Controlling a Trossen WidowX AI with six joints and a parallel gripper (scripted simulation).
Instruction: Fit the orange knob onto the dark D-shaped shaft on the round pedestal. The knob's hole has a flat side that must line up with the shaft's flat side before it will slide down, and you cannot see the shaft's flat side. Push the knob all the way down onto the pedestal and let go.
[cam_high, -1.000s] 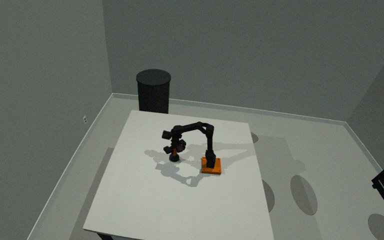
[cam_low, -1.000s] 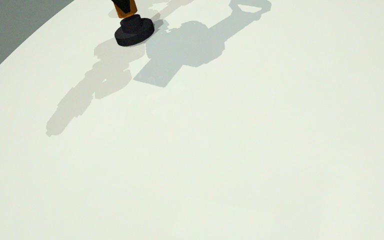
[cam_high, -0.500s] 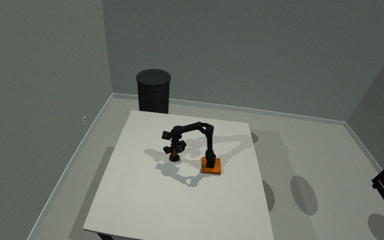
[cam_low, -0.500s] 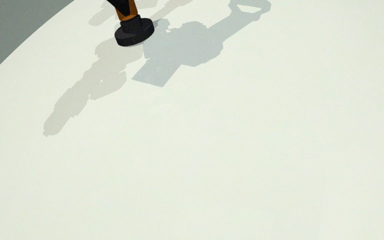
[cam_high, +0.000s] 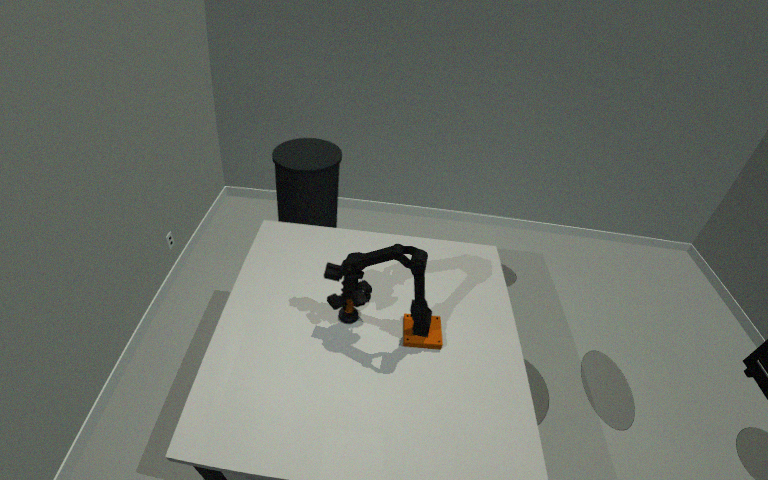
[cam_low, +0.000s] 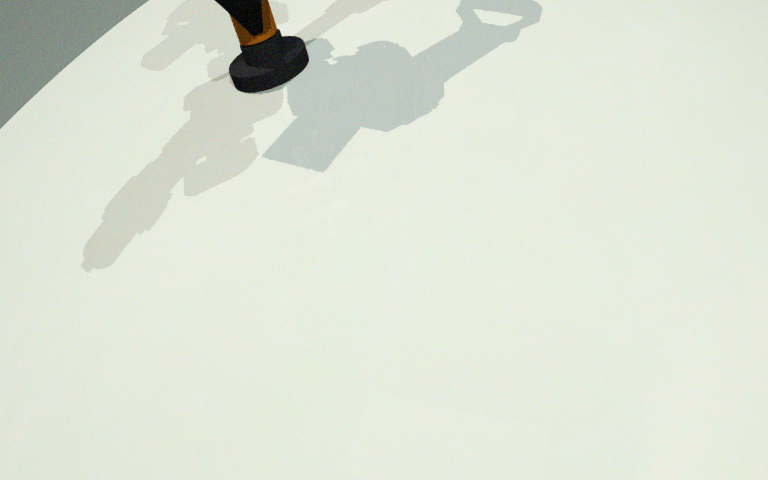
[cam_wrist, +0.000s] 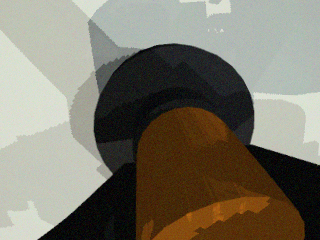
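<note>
The orange knob lies 2 cm above my gripper tip. The rest, counted from my gripper tip: dark round pedestal (3 cm below).
</note>
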